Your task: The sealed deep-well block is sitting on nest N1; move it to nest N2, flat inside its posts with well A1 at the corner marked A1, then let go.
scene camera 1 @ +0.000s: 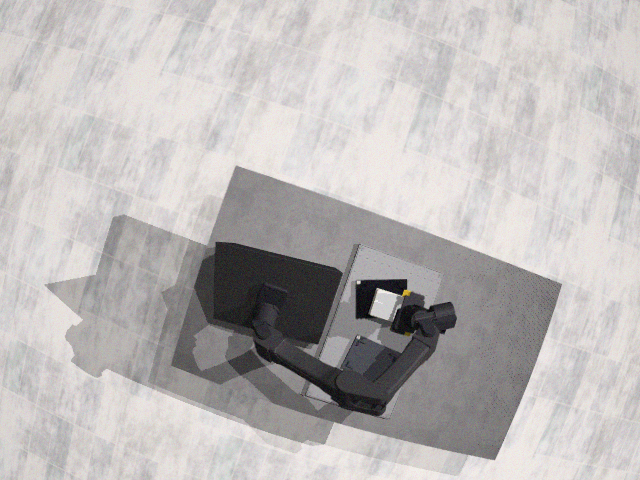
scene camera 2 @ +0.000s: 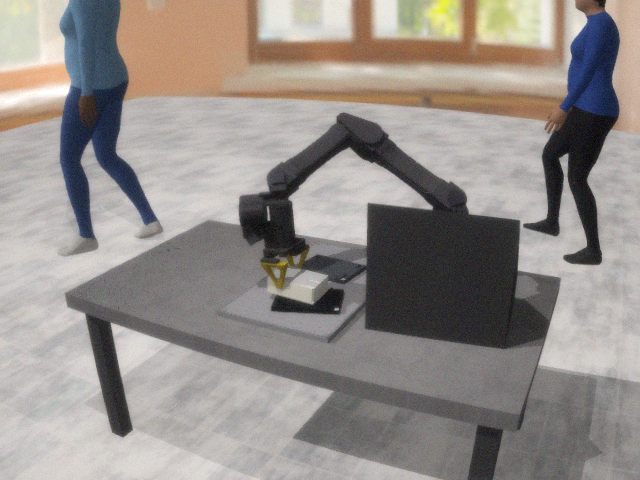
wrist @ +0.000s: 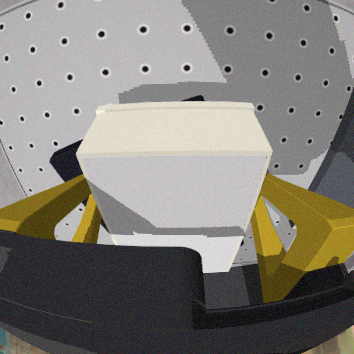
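Where they show: gripper, between the fingertips: [scene camera 1: 400, 309] [scene camera 2: 288, 281] [wrist: 174, 174]; arm's base, origin of its link: [scene camera 1: 268, 307] [scene camera 2: 452, 250].
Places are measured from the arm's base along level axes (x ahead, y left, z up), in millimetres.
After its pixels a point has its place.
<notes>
The white sealed block [scene camera 1: 385, 303] @(x 330, y 109, z -90 mm) [scene camera 2: 310, 287] @(x 307, y 138, z -94 mm) [wrist: 175, 130] @(x 422, y 102, z -98 mm) is between the yellow fingers of my gripper [scene camera 1: 407, 313] @(x 387, y 103, z -109 mm) [scene camera 2: 289, 277] @(x 387, y 103, z -109 mm) [wrist: 174, 174] @(x 387, y 103, z -109 mm), which is shut on its two sides. The block looks level and hangs a little above the black nest [scene camera 1: 363, 297] @(x 267, y 103, z -136 mm) [scene camera 2: 330, 302] @(x 265, y 116, z -135 mm) [wrist: 70, 160] @(x 381, y 179, z -135 mm), turned relative to it. The dark blue-grey nest [scene camera 1: 361, 353] @(x 321, y -71, z -136 mm) [scene camera 2: 338, 268] @(x 335, y -83, z -135 mm) [wrist: 335, 175] @(x 360, y -40, z -135 mm) lies beside it with no block on it, partly under my arm in scene camera 1. Each nest shows a small white mark at one corner. The nest labels and well A1 cannot be read.
Both nests are on a light grey perforated board [scene camera 1: 398, 263] @(x 341, y 239, z -147 mm) [scene camera 2: 248, 310] @(x 434, y 219, z -147 mm) [wrist: 165, 50] @(x 450, y 107, z -147 mm) on the grey table [scene camera 1: 491, 310] @(x 715, y 188, z -160 mm) [scene camera 2: 206, 258] @(x 748, y -38, z -160 mm). A tall black panel or box [scene camera 1: 299, 273] @(x 53, y 127, z 115 mm) [scene camera 2: 439, 273] @(x -9, y 150, z 2 mm) stands beside the board, near the arm's base. Two people stand beyond the table.
</notes>
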